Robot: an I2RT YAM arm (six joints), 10 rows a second.
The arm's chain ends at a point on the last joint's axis. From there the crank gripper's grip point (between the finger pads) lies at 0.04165 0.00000 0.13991 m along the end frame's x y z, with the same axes.
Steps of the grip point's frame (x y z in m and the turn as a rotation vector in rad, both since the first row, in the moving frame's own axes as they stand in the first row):
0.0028 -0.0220 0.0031 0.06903 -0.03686 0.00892
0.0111 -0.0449 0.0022 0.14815 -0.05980 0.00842
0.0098 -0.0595 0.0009 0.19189 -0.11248 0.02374
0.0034 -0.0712 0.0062 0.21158 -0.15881 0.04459
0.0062 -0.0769 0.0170 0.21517 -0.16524 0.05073
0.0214 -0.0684 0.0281 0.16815 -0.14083 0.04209
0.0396 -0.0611 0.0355 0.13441 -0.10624 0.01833
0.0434 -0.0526 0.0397 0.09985 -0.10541 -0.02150
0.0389 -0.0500 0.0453 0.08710 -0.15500 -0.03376
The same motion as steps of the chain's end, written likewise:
0.0079 -0.0126 0.0020 0.06903 -0.03686 0.00892
0.0194 -0.0244 0.0015 0.14815 -0.05980 0.00842
0.0254 -0.0332 -0.0004 0.19189 -0.11248 0.02374
0.0253 -0.0426 0.0043 0.21158 -0.15881 0.04459
0.0289 -0.0479 0.0151 0.21517 -0.16524 0.05073
0.0409 -0.0459 0.0255 0.16815 -0.14083 0.04209
0.0545 -0.0427 0.0331 0.13441 -0.10624 0.01833
0.0585 -0.0377 0.0368 0.09985 -0.10541 -0.02150
0.0612 -0.0366 0.0411 0.08710 -0.15500 -0.03376

